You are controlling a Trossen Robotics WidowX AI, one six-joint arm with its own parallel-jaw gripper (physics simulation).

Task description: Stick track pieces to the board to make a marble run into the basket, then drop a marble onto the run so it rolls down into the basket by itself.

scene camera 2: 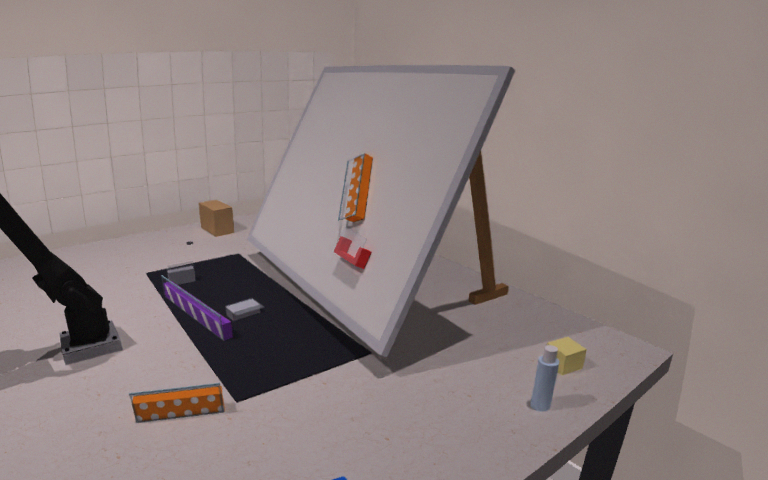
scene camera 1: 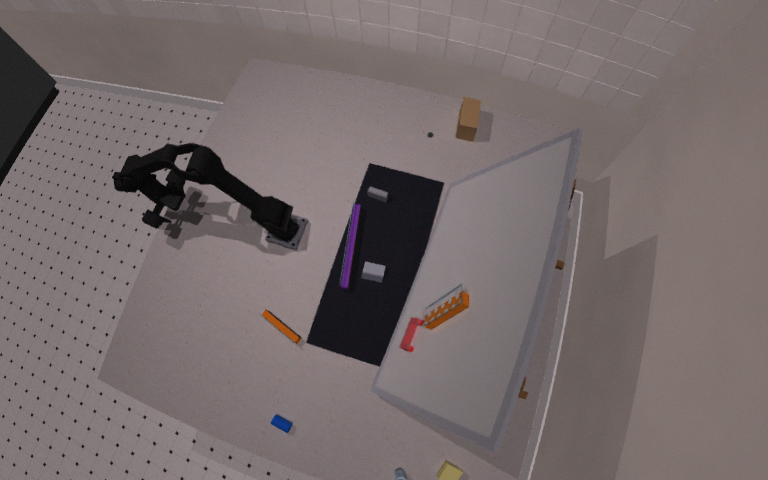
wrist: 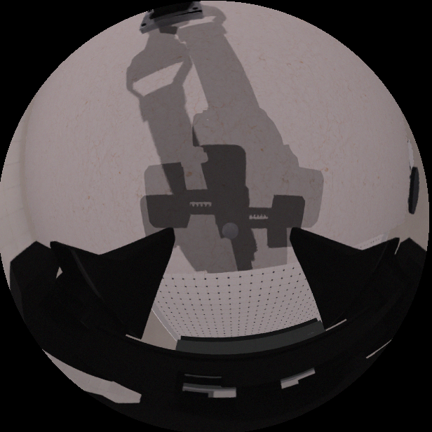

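Where they show: gripper, fingertip midpoint: [scene camera 1: 177,209]; arm's base at its link origin: [scene camera 2: 89,336] [scene camera 1: 285,229].
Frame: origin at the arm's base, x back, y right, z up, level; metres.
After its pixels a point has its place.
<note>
My gripper [scene camera 1: 164,199] [wrist: 234,233] is open and empty, pointing down near the table's left edge in scene camera 1. A small grey marble [wrist: 230,230] shows between the spread fingertips in the wrist view, apparently on the table below. The tilted white board [scene camera 1: 498,226] @(x -0.538, y -0.172, z 0.294 m) [scene camera 2: 396,124] @(x -0.593, y 0.040, z 0.347 m) carries an orange track piece [scene camera 1: 447,315] @(x -0.525, y 0.048, z 0.245 m) [scene camera 2: 365,189] @(x -0.524, y 0.055, z 0.231 m), slanting down towards the red basket [scene camera 1: 408,335] @(x -0.469, y 0.116, z 0.146 m) [scene camera 2: 352,253] @(x -0.467, y 0.129, z 0.139 m) stuck lower on the board. A purple striped track piece [scene camera 1: 350,246] @(x -0.204, y -0.045, z 0.015 m) [scene camera 2: 195,311] @(x -0.201, y -0.022, z 0.006 m) stands on the black mat. Another orange dotted piece [scene camera 1: 281,326] @(x -0.149, y 0.252, z 0.012 m) [scene camera 2: 178,403] @(x -0.144, y 0.264, z 0.006 m) stands on the table.
Two grey blocks [scene camera 1: 377,194] @(x -0.194, y -0.223, z 0.023 m) [scene camera 1: 373,271] @(x -0.296, y -0.013, z 0.004 m) [scene camera 2: 181,274] @(x -0.189, y -0.222, z 0.007 m) [scene camera 2: 244,309] @(x -0.293, y 0.001, z 0.004 m) are on the black mat [scene camera 1: 351,333] @(x -0.326, y 0.169, z -0.016 m) [scene camera 2: 294,362] @(x -0.338, y 0.186, z -0.016 m). A brown box [scene camera 1: 468,118] @(x -0.329, y -0.589, z 0.060 m) [scene camera 2: 216,217] @(x -0.319, y -0.552, z 0.039 m), blue cylinder [scene camera 1: 281,423] @(x -0.285, y 0.484, z 0.010 m), pale blue bottle [scene camera 2: 544,382] @(x -0.623, y 0.461, z 0.032 m) and yellow block [scene camera 1: 449,472] @(x -0.740, y 0.379, z 0.019 m) [scene camera 2: 568,355] @(x -0.729, y 0.407, z 0.017 m) stand around the table.
</note>
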